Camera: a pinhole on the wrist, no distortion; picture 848 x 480 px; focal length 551.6 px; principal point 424.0 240.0 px. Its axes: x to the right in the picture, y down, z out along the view. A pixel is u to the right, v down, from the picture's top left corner.
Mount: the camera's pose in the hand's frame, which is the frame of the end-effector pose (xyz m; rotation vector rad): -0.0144 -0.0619 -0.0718 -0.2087 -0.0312 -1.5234
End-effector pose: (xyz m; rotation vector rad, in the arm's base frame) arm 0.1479 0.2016 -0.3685 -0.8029 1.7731 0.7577
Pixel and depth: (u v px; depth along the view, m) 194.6 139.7 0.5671
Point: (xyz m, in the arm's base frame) 0.2052 0.7285 -0.4110
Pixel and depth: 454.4 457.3 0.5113
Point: 0.3017 0.4840 -0.7216
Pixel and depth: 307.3 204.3 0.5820
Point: 0.2838 0.6728 -0.5000
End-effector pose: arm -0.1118 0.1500 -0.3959 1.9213 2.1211 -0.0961
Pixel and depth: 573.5 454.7 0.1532
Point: -0.1803 0.1845 -0.4969
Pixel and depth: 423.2 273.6 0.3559
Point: -0.0770 0.1299 -0.6719
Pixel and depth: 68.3 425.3 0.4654
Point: 0.2324 0.2814 -0.7062
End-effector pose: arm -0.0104 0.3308 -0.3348 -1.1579 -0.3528 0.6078
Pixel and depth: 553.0 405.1 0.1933
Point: -0.0039 0.4393 -0.2247
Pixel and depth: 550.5 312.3 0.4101
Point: -0.1051 0.6130 -0.1299
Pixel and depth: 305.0 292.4 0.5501
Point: -0.2224 0.7555 -0.3053
